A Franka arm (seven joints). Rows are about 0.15 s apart.
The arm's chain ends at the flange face. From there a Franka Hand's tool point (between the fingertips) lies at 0.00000 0.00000 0.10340 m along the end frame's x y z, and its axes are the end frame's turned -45 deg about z.
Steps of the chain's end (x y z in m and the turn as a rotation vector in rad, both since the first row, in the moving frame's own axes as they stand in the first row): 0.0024 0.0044 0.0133 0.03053 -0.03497 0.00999; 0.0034 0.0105 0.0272 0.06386 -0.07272 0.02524; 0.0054 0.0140 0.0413 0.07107 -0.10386 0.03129; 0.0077 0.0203 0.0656 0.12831 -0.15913 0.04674; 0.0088 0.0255 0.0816 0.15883 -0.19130 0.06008; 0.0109 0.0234 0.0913 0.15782 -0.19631 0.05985
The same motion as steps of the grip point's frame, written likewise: -0.0017 0.0000 0.0132 0.04632 -0.00314 0.00999; -0.0055 -0.0001 0.0267 0.09658 -0.00626 0.02524; -0.0083 0.0009 0.0405 0.12369 -0.02319 0.03129; -0.0107 -0.0011 0.0634 0.20325 -0.02179 0.04674; -0.0134 -0.0011 0.0784 0.24758 -0.02296 0.06008; -0.0109 -0.0014 0.0880 0.25041 -0.02722 0.05985
